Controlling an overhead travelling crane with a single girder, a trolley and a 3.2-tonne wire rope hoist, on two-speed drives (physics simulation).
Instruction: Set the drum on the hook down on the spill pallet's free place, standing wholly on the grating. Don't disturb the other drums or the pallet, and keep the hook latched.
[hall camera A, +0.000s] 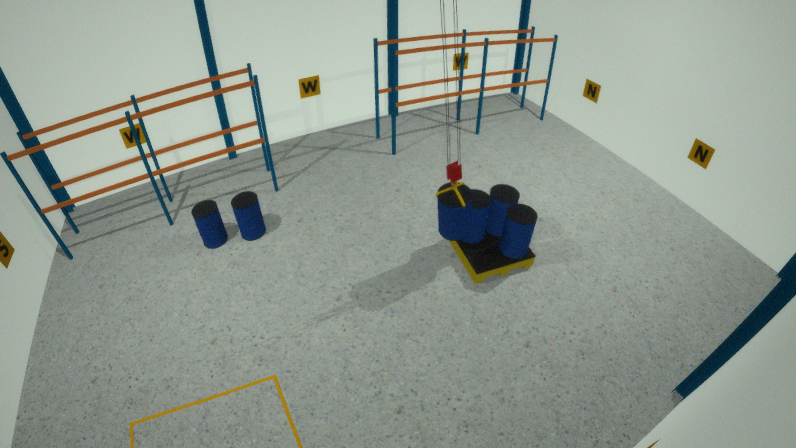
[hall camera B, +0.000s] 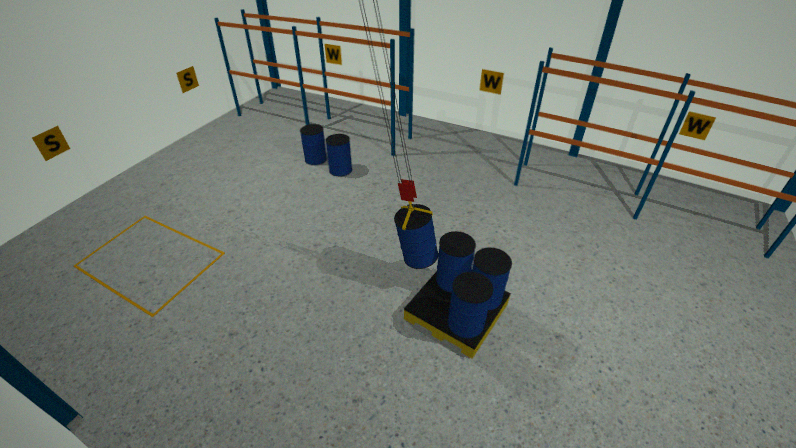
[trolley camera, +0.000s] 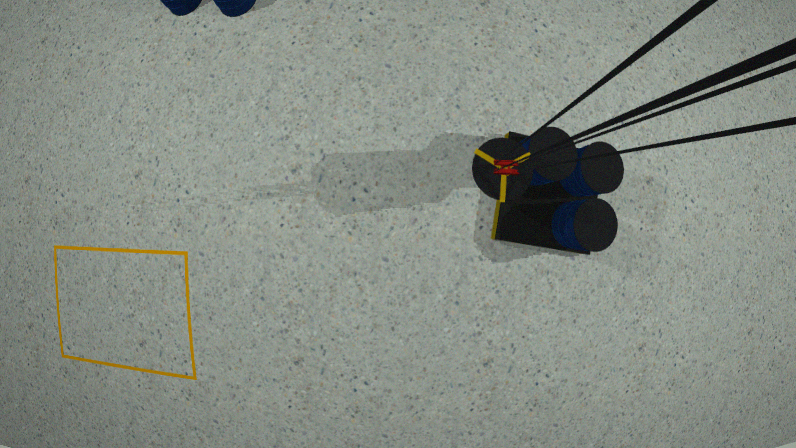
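The red hook block with its yellow three-armed lifter (hall camera A: 455, 190) (hall camera B: 411, 208) (trolley camera: 504, 167) is shut on a blue drum with a black top (hall camera A: 450, 221) (hall camera B: 418, 244) (trolley camera: 487, 180). This drum hangs above the floor by the spill pallet, partly over its edge in the trolley view. The pallet (hall camera A: 477, 276) (hall camera B: 426, 304) (trolley camera: 520, 222) has a yellow rim and black grating. Three drums stand on it; the nearest (hall camera A: 477, 219) (hall camera B: 455, 264) (trolley camera: 551, 153) is close beside the hanging drum, and any gap is hard to tell. The pallet's free place is its left corner in hall camera B. The latch is too small to see.
Two blue drums (hall camera A: 210, 228) (hall camera B: 339, 158) (trolley camera: 233, 5) stand near the left rack. A yellow floor outline (hall camera A: 203, 400) (hall camera B: 184, 234) (trolley camera: 120, 249) lies away from the pallet. Blue and orange racks (hall camera A: 484, 66) (hall camera B: 392, 72) stand along the W wall.
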